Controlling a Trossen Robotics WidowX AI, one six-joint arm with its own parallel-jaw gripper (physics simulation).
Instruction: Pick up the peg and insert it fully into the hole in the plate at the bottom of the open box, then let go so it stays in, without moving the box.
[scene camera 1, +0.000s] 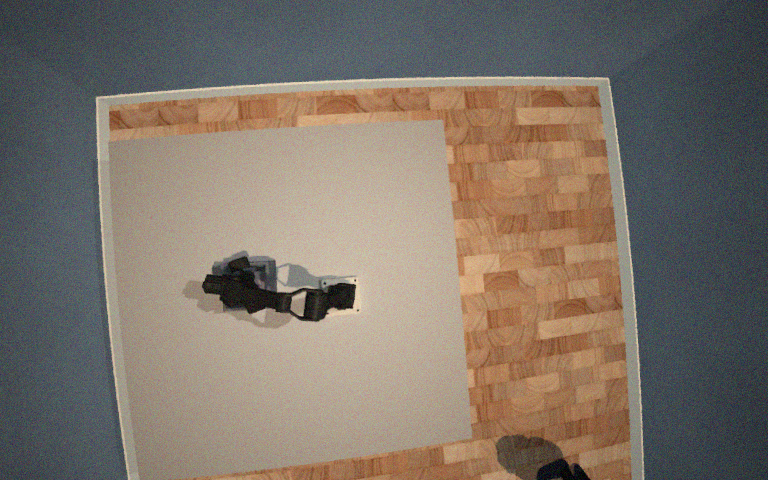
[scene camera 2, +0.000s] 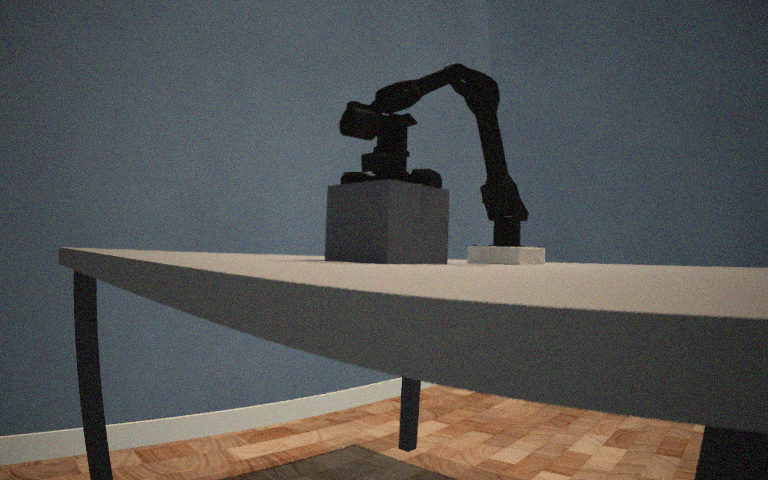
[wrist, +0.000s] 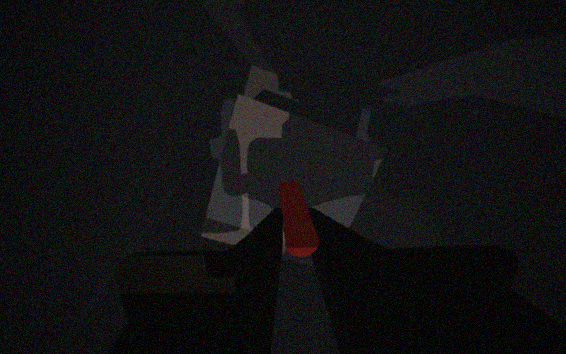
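Where they show: gripper, fingertip midpoint: (wrist: 293, 215); arm's base, origin of the base link: (scene camera 1: 346, 293) (scene camera 2: 507, 247).
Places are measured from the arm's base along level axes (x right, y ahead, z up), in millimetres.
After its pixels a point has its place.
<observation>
The red peg (wrist: 298, 217) @(z 54, x 18, y 344 mm) stands between the fingers of my gripper (wrist: 293, 215) @(z 29, x 23, y 334 mm) in the wrist view, its far end towards the middle of the plate (wrist: 260, 118) @(z 20, x -16, y 374 mm). The gripper is shut on the peg. The hole does not show, and I cannot tell whether the peg's far end is in it. The grey open box (scene camera 2: 359, 226) @(z 23, x -3, y 419 mm) (scene camera 1: 273, 273) @(z 19, x 61, y 265 mm) stands on the table. In scene camera 2 the gripper's wide body is low over the box's rim, and its fingertips are hidden inside. In scene camera 1 the arm covers much of the box.
The black arm (scene camera 2: 491, 138) @(z 239, x -13, y 76 mm) (scene camera 1: 266, 300) @(z 371, x 13, y 216 mm) arches from its pale base block (scene camera 2: 495, 255) @(z -20, x -32, y 82 mm) (scene camera 1: 357, 294) @(z 0, x -3, y -43 mm), close beside the box on the table (scene camera 1: 368, 384) @(z -38, x -355, y -105 mm) (scene camera 2: 623, 288) @(z -38, x -590, y 635 mm). Part of a dark figure (scene camera 1: 557, 469) shows past the table at the lower right of scene camera 1.
</observation>
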